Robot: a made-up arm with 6 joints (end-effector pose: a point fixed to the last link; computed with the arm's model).
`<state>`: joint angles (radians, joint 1 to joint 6).
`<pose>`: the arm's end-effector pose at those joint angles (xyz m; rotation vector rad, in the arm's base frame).
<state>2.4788 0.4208 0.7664 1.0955 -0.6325 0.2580</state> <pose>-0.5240 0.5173 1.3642 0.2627 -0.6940 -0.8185</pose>
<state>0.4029 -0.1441 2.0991 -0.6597 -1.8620 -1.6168</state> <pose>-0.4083 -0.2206 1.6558 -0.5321 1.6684 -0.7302</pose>
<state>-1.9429 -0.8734 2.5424 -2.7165 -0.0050 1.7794</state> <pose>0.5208 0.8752 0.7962 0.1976 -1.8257 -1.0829</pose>
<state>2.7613 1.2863 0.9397 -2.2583 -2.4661 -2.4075</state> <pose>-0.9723 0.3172 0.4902 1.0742 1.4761 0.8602</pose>
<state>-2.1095 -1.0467 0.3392 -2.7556 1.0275 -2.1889</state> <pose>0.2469 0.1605 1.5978 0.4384 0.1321 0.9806</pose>
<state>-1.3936 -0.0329 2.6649 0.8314 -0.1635 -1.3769</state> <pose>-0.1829 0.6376 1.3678 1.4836 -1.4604 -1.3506</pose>
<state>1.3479 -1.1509 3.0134 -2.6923 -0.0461 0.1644</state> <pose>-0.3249 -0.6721 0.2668 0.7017 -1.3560 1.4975</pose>
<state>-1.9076 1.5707 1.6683 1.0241 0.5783 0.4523</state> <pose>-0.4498 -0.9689 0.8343 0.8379 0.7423 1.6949</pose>
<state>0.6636 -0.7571 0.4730 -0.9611 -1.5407 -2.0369</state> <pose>0.0298 -0.0033 1.6101 -1.6566 2.3391 -0.0204</pose>
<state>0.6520 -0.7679 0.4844 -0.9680 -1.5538 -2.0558</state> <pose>0.0163 -0.0136 1.6146 -1.6513 2.3439 -0.0180</pose>
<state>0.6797 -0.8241 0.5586 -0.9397 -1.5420 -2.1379</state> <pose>-0.0615 -0.0787 1.6330 -1.5893 2.3044 0.0535</pose>
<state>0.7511 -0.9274 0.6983 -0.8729 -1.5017 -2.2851</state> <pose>-0.1967 -0.2208 1.6332 -1.4874 2.1969 0.2334</pose>
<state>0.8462 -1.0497 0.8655 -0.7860 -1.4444 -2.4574</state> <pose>-0.3248 -0.4180 1.5737 -1.4008 2.0206 0.5031</pose>
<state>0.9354 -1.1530 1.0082 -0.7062 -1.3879 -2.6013</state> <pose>-0.3907 -0.5979 1.4731 -1.3561 1.8233 0.7668</pose>
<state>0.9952 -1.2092 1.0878 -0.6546 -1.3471 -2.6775</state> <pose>-0.4009 -0.6997 1.3989 -1.3393 1.6862 0.9305</pose>
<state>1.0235 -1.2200 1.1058 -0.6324 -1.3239 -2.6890</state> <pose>-0.3893 -0.7273 1.3812 -1.3327 1.6393 0.9866</pose>
